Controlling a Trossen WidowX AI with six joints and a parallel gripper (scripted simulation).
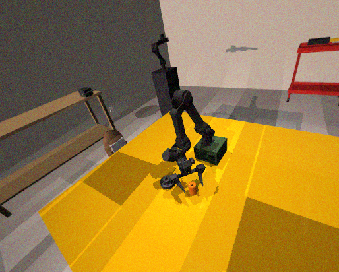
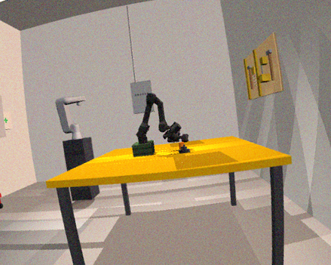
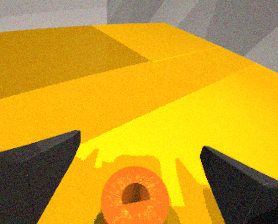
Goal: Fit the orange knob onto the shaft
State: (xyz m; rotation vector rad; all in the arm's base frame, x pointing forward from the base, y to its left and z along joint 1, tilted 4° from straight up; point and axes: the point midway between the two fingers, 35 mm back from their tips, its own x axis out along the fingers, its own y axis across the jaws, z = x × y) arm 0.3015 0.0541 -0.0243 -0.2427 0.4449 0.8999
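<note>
My gripper tip is 4 cm above the orange knob, 3 cm to the left of it and 2 cm past it. From my gripper tip the other things lie so: pedestal: 18 cm to the right, 4 cm below.
</note>
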